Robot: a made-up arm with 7 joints. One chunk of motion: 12 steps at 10 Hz.
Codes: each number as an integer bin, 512 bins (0 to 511) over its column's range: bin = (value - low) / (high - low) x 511, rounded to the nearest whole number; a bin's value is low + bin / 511 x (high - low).
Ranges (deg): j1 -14..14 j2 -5..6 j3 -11..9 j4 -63..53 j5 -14..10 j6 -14..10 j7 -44..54
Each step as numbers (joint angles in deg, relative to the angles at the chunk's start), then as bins.
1 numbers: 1.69 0.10 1.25 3.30 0.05 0.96 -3.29
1 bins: 286 237 313 292 299 319 212
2 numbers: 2.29 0.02 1.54 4.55 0.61 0.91 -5.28
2 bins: 297 233 320 298 311 317 202
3 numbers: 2.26 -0.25 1.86 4.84 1.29 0.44 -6.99
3 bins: 297 221 329 299 326 307 193
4 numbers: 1.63 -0.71 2.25 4.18 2.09 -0.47 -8.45
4 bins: 285 199 339 296 343 288 185
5 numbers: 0.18 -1.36 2.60 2.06 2.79 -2.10 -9.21
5 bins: 259 169 347 287 357 253 181
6 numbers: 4.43 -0.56 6.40 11.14 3.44 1.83 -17.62
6 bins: 336 206 445 327 371 337 138
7 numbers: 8.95 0.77 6.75 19.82 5.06 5.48 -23.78
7 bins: 419 268 454 365 406 415 105
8 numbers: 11.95 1.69 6.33 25.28 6.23 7.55 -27.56
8 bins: 474 311 443 389 431 459 86
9 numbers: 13.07 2.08 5.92 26.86 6.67 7.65 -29.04
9 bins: 494 329 432 396 440 461 78
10 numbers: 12.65 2.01 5.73 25.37 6.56 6.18 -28.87
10 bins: 486 326 427 389 438 430 79
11 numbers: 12.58 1.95 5.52 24.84 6.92 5.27 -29.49
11 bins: 485 323 422 387 445 410 76
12 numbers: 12.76 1.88 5.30 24.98 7.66 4.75 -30.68
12 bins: 488 320 416 388 461 399 69
